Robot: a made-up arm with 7 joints.
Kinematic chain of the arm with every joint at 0, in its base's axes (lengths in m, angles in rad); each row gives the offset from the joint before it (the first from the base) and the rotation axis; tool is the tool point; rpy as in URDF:
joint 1: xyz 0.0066 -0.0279 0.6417 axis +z
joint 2: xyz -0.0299 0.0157 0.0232 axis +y
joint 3: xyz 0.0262 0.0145 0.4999 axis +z
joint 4: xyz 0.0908 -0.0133 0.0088 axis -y
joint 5: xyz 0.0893 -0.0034 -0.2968 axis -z
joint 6: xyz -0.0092 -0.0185 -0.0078 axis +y
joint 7: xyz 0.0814 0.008 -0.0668 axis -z
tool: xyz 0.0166 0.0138 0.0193 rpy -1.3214 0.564 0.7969
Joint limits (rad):
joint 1: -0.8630..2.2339
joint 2: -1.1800..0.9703
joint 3: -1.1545..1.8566
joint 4: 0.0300..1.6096
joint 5: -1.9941..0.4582
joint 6: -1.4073..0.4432
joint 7: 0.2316..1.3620
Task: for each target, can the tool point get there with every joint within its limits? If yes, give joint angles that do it. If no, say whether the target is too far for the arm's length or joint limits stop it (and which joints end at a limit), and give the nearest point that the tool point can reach.
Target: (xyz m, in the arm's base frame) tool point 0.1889 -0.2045 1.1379
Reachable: yes | joints -0.2273 -0.2727 -0.3338 0.5564 0.1946 -0.9266 0.5343
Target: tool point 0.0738 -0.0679 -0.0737
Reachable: no: joint limits stop it (at a limit: joint 2, joint 6) | nearest point 0.2626 -0.1803 0.4658 | short by 0.583 m
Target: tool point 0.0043 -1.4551 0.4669
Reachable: no: too far | nearest point 0.0052 -0.8663 0.7839 | short by 0.669 m
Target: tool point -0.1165 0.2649 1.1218
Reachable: yes | joints 1.9468 -0.0936 -0.1921 0.7180 -1.0951 -1.0439 1.2354
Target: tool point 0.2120 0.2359 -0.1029
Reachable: no: joint limits stop it (at a limit: joint 2, joint 6) | nearest point 0.2545 0.2905 0.4380 | short by 0.545 m
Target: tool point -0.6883 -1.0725 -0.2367
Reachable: no: too far | nearest point -0.4021 -0.6423 0.7024 | short by 1.072 m
